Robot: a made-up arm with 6 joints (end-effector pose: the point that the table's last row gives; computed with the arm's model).
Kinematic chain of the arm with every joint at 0, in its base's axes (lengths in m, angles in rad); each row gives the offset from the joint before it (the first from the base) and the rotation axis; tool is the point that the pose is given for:
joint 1: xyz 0 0 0.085 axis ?
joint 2: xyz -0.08 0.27 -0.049 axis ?
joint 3: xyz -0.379 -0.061 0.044 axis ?
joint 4: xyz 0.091 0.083 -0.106 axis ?
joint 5: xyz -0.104 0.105 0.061 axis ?
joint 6: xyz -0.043 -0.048 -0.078 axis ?
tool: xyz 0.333 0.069 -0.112
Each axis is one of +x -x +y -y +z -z.
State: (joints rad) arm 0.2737 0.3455 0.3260 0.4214 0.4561 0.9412
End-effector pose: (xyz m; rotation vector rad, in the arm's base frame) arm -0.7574 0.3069 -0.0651 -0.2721 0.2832 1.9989
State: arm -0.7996 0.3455 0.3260 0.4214 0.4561 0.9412
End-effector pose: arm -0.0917 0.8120 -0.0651 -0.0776 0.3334 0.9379
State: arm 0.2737 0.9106 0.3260 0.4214 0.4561 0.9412
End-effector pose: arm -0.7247 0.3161 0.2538 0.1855 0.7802 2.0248
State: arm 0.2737 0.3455 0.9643 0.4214 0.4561 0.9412
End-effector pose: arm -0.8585 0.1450 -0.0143 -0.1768 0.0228 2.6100
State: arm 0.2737 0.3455 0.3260 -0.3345 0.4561 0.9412
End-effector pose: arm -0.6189 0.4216 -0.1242 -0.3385 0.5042 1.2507
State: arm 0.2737 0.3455 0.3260 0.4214 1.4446 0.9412
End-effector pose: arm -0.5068 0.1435 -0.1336 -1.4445 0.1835 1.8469
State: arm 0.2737 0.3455 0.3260 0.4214 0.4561 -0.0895
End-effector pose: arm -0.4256 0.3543 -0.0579 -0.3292 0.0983 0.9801
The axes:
joint 1: +z
joint 2: +y
joint 3: +z
joint 4: +z
joint 5: -x
joint 6: +z

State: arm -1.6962 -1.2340 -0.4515 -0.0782 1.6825 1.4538
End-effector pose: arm 0.2289 -0.0467 -0.4984 -0.4962 1.1448 -1.4853
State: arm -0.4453 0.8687 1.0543 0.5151 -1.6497 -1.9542
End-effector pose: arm -0.6990 0.4688 0.3569 0.0797 2.5504 -0.3325
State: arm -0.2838 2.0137 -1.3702 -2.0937 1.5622 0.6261
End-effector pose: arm -0.0513 0.2664 0.4235 0.8419 -1.1343 1.3530
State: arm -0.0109 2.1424 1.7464 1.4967 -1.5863 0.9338
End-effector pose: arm 0.3803 -0.0090 0.2663 -1.4777 -0.0084 -0.0950
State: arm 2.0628 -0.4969 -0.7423 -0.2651 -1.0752 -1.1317
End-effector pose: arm -0.1926 -0.1159 -0.3509 0.9039 1.2069 0.0871
